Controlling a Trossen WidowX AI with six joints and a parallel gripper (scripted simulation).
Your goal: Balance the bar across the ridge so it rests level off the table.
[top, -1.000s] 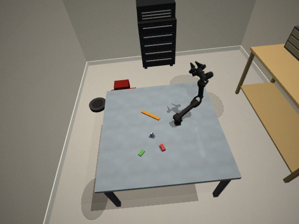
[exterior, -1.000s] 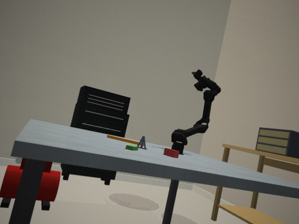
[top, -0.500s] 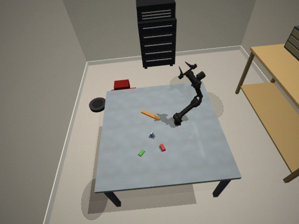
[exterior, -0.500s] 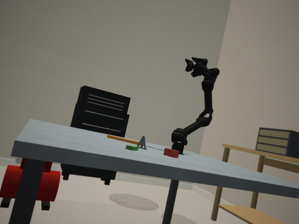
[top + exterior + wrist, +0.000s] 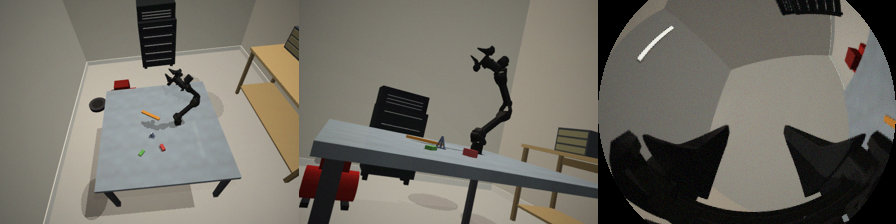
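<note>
Now: gripper tip 18 cm short of the orange bar, 4 cm to the left of it and 63 cm above it. Also, from my gripper tip: red block (10 cm ahead, 40 cm to the left, 62 cm below); green block (31 cm ahead, 43 cm to the left, 63 cm below).
</note>
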